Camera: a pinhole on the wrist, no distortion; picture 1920 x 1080 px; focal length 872.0 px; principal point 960.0 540.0 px. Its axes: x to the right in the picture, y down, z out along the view. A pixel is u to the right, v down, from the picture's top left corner.
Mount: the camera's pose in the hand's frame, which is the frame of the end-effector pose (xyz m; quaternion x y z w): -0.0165 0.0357 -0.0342 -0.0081 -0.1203 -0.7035 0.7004
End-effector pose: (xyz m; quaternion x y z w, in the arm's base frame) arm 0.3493 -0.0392 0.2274 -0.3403 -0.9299 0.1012 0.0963
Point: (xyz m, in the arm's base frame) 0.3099 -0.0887 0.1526
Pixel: 1790 742
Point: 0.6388 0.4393 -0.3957
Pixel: 150 727
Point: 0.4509 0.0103 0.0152
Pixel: 667 478
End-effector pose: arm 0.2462 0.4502 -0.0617 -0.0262 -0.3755 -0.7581 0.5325
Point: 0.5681 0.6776 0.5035
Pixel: 303 580
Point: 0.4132 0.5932 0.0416
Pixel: 416 44
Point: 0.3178 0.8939 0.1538
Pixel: 978 174
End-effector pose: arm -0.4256 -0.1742 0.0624 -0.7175 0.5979 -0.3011 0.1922
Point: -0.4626 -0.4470 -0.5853
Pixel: 394 900
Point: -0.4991 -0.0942 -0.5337
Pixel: 454 340
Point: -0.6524 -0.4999 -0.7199
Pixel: 59 892
